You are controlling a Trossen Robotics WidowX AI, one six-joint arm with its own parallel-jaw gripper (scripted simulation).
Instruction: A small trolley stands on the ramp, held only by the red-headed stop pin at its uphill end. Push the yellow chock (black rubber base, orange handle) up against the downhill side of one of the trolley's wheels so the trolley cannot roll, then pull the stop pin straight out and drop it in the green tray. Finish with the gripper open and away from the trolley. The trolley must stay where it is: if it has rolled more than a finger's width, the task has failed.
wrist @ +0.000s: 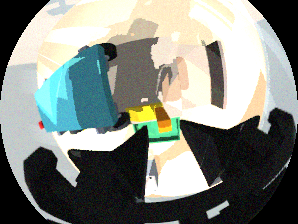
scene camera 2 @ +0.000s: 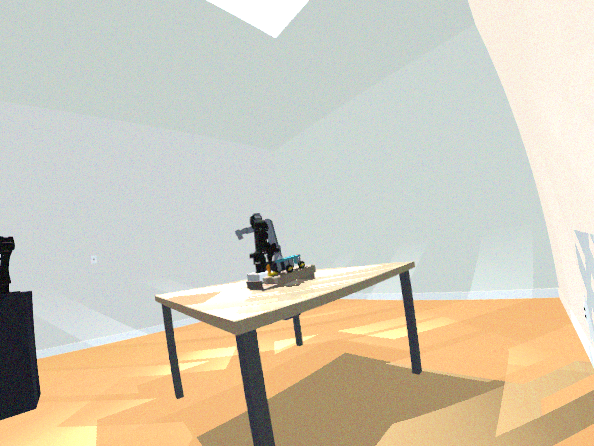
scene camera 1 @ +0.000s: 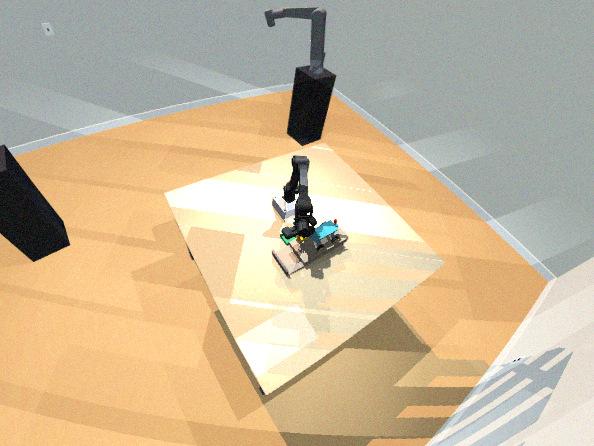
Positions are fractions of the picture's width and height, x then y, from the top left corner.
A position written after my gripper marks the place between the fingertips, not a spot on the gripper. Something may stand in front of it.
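There is a yellow chock (wrist: 0.52, 0.50) in my sight, and a teal trolley (wrist: 0.26, 0.43) as well. With them I can see my own gripper (wrist: 0.55, 0.56).
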